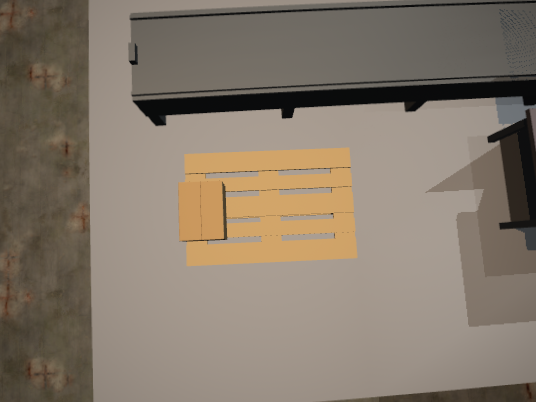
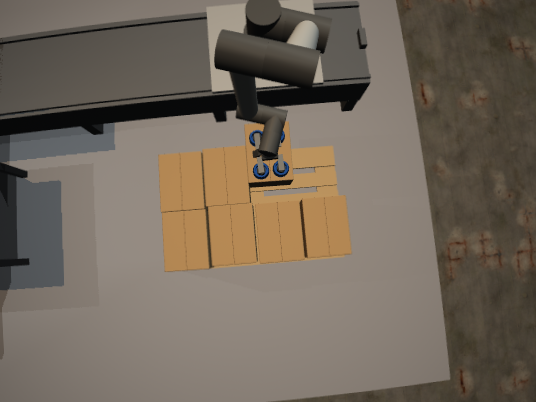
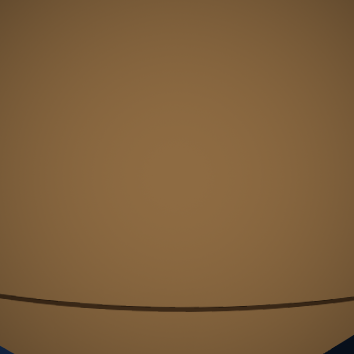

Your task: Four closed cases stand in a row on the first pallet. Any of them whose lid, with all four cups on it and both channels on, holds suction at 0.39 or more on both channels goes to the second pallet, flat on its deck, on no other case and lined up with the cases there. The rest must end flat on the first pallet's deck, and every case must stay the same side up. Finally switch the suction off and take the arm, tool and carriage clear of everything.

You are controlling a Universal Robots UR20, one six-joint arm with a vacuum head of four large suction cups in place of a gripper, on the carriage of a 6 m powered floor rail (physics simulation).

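Frame: origin at the arm's base, x right, y ahead, z up, level; centimetres.
Seen in the pictures: hand, tool point: [image 3: 171, 251].
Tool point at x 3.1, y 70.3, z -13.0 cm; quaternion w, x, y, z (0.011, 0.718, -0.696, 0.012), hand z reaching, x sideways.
Offsets run from my tool point to a thing's top centre.
A closed case [image 1: 201, 212] lies flat at the left end of the first pallet [image 1: 270, 250]. My vacuum head [image 2: 270, 153] has its four blue cups on the lid of another closed case @[dx +0.0, dy -2.0, dz +2.9 cm] [image 2: 286, 154] [image 3: 177, 175], level over the second pallet [image 2: 315, 158]. This case sits rail-side of the lower row and reaches past the deck's rail-side edge. Whether it touches the deck cannot be told. Its left side is close beside an upper-row case @[dx +28.9, dy +9.9, dz -4.9 cm] [image 2: 225, 175]; a second upper-row case @[dx +58.3, dy +10.8, dz -4.9 cm] [image 2: 181, 182] is farther left. The arm hides part of the lid.
Several cases form the lower row, from the left one @[dx +58.2, dy +49.1, dz -4.9 cm] [image 2: 185, 240] to the right one @[dx -32.7, dy +48.5, dz -4.9 cm] [image 2: 327, 227]. Bare deck slats show right of the held case. The carriage [image 2: 220, 50] is near the right end of the floor rail [image 2: 125, 65] [image 1: 300, 50]. A dark frame [image 1: 520, 180] stands between the pallets.
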